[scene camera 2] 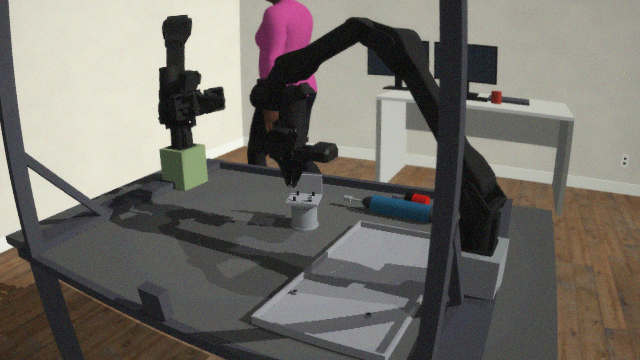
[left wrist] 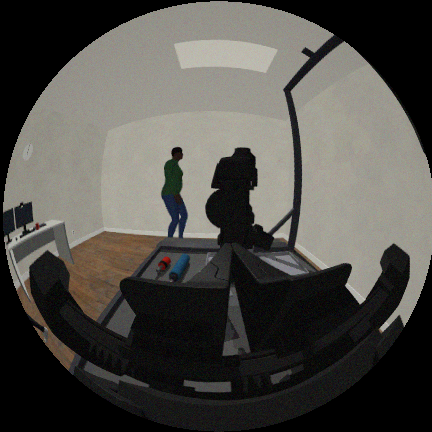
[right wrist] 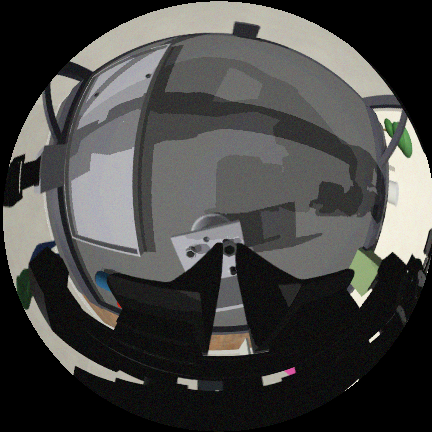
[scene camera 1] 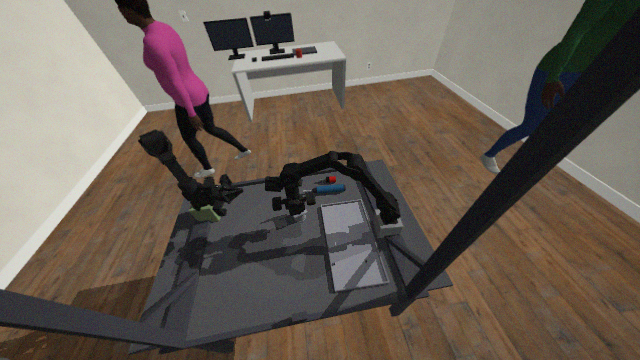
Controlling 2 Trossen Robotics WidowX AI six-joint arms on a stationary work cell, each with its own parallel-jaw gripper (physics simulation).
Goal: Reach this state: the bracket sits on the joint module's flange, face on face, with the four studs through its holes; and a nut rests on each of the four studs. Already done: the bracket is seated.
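Pixels of known places: left gripper, between the fingertips: (scene camera 2: 224, 100) (left wrist: 229, 248) (scene camera 1: 243, 189); right gripper, between the fingertips: (scene camera 2: 291, 186) (left wrist: 230, 280) (right wrist: 228, 248); left arm's base, origin of its link: (scene camera 2: 182, 146) (right wrist: 374, 278); right arm's base, origin of its link: (scene camera 2: 477, 245) (scene camera 1: 388, 217).
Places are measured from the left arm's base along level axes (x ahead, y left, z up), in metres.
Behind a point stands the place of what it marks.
The pale bracket (scene camera 2: 303, 202) @[y -0.106, x 0.485, z -0.048 m] (right wrist: 220, 232) @[y -0.113, x 0.468, z -0.048 m] sits on the round joint module (scene camera 2: 305, 218) @[y -0.104, x 0.489, z -0.085 m] (right wrist: 209, 220) @[y -0.109, x 0.479, z -0.090 m], studs standing through its plate. One stud carries a nut (scene camera 2: 310, 199) @[y -0.096, x 0.498, z -0.042 m] (right wrist: 190, 253) @[y -0.092, x 0.494, z -0.038 m], seemingly seated. Studs (right wrist: 206, 239) @[y -0.103, x 0.480, z -0.050 m] (right wrist: 233, 270) @[y -0.074, x 0.449, z -0.040 m] look bare. My right gripper (scene camera 2: 293, 185) @[y -0.118, x 0.464, z -0.011 m] (right wrist: 228, 248) @[y -0.118, x 0.464, z -0.011 m] is shut on a nut (right wrist: 229, 249) @[y -0.120, x 0.464, z -0.006 m], above the bracket near one stud, which the nut covers in the right wrist view. Two nuts (scene camera 2: 294, 291) @[y -0.345, x 0.612, z -0.105 m] (scene camera 2: 368, 314) @[y -0.351, x 0.752, z -0.105 m] (right wrist: 148, 76) @[y -0.340, x 0.610, z -0.107 m] (right wrist: 96, 94) @[y -0.347, x 0.748, z -0.107 m] lie apart in the tray (scene camera 1: 345, 288) @[y -0.448, x 0.643, z -0.098 m] (scene camera 2: 320, 334) @[y -0.426, x 0.709, z -0.110 m]. My left gripper (scene camera 1: 241, 190) @[y -0.101, x 0.271, z 0.163 m] (left wrist: 229, 248) @[y -0.101, x 0.271, z 0.163 m] is shut and empty, away from the module.
A blue-handled screwdriver (scene camera 1: 330, 188) @[y 0.056, x 0.650, z -0.076 m] (scene camera 2: 399, 208) @[y 0.048, x 0.650, z -0.086 m] (left wrist: 179, 267) @[y 0.056, x 0.610, z -0.077 m] and a red-handled one (scene camera 1: 331, 179) @[y 0.130, x 0.666, z -0.085 m] (scene camera 2: 420, 199) @[y 0.128, x 0.677, z -0.086 m] (left wrist: 163, 264) @[y 0.132, x 0.635, z -0.089 m] lie behind the tray. A green block (scene camera 1: 205, 214) @[y -0.050, x 0.010, z -0.043 m] (scene camera 2: 184, 167) @[y -0.043, x 0.050, z -0.045 m] stands under the left arm. The bracket's upright plate (scene camera 2: 315, 183) @[y -0.047, x 0.482, z -0.023 m] rises beside the right fingers.
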